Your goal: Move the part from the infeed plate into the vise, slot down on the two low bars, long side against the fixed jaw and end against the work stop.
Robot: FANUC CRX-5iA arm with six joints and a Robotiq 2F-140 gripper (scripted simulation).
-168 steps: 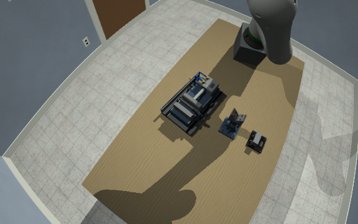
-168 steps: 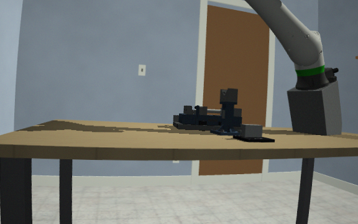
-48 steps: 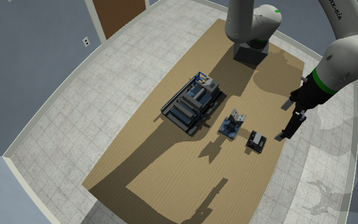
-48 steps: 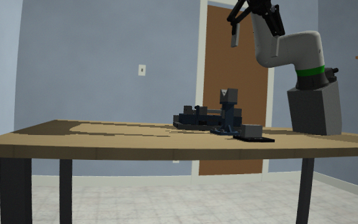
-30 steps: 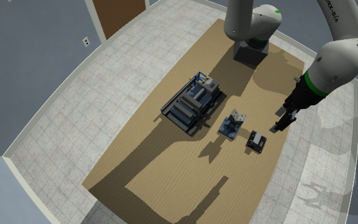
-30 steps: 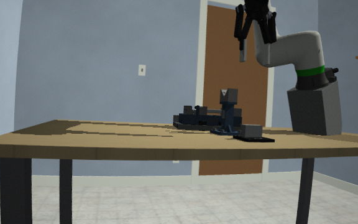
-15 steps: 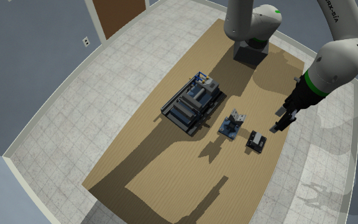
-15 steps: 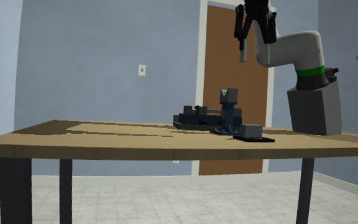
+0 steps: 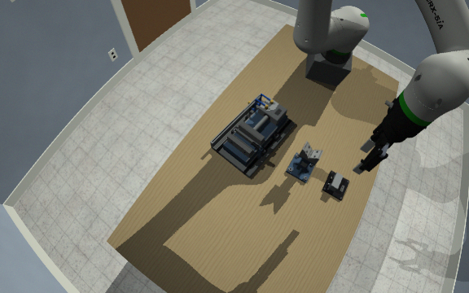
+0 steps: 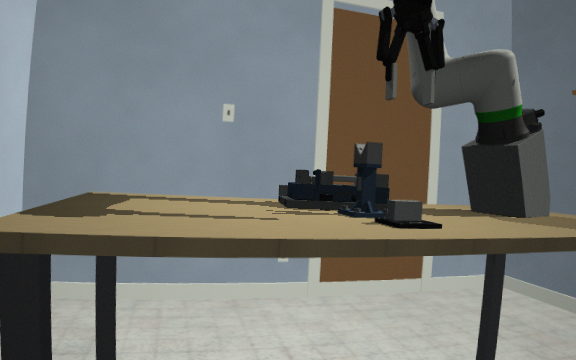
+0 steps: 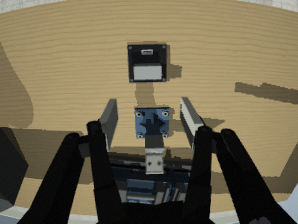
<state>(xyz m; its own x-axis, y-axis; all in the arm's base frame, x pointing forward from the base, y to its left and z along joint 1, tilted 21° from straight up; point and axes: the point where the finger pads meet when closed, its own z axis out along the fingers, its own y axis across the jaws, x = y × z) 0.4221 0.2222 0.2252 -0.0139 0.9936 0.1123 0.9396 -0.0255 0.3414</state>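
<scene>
Now: hand 23 cm above the part and 1 cm to the left of it. From my hand the other things lie so: V-block post: 20 cm below, 15 cm to the right, 1 cm ahead; then work stop rod: 33 cm to the right, 17 cm below, 7 cm ahead; then infeed plate: 26 cm below, 1 cm to the left.
</scene>
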